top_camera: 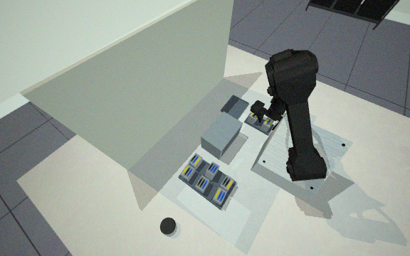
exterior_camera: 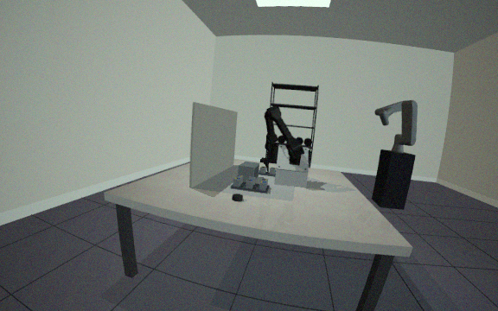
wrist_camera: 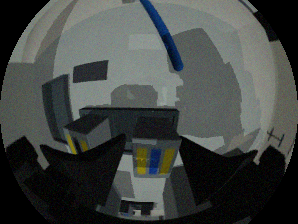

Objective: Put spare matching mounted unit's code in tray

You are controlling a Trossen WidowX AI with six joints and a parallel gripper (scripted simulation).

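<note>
The grey holder lies 30 mm ahead of my gripper tip and 10 mm below it. Also, from my gripper tip: dark flat tray: 180 mm ahead, 20 mm to the right, 10 mm below; grey spare: 20 mm above; striped spare: 70 mm ahead, 20 mm above.
</note>
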